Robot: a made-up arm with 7 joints.
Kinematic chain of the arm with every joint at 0, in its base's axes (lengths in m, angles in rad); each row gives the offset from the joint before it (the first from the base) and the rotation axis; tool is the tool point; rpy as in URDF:
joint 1: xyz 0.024 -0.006 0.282 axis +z
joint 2: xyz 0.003 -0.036 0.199 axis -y
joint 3: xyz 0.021 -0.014 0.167 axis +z
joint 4: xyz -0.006 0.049 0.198 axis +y
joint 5: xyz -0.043 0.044 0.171 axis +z
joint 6: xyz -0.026 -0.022 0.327 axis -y
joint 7: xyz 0 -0.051 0.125 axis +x
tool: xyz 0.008 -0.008 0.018 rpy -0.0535 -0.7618 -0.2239
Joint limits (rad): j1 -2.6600..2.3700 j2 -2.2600..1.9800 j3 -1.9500..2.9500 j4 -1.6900..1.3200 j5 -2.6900..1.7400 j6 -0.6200..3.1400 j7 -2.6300..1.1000
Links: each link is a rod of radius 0.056 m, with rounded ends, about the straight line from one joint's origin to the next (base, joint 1, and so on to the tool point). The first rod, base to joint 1, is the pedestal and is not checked.
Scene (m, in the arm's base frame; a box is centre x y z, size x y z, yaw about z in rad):
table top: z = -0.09
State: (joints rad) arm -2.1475 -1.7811 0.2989 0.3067 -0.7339 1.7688 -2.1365
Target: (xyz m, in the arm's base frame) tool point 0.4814 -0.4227 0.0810
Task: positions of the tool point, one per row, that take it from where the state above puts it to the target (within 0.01 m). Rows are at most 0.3 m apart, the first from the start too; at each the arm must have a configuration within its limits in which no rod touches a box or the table.
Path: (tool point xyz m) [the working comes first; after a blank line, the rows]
Joints at the target: -1.3101 -1.8995 0.6486 1.3200 -1.1259 2.1203 -2.1262
Straight joint move there: clear.

1: -0.1458 -0.8280 0.2342
2: 0.1066 -0.7741 0.1421
3: 0.3281 -0.6306 0.0899
4: 0.4814 -0.4227 0.0810

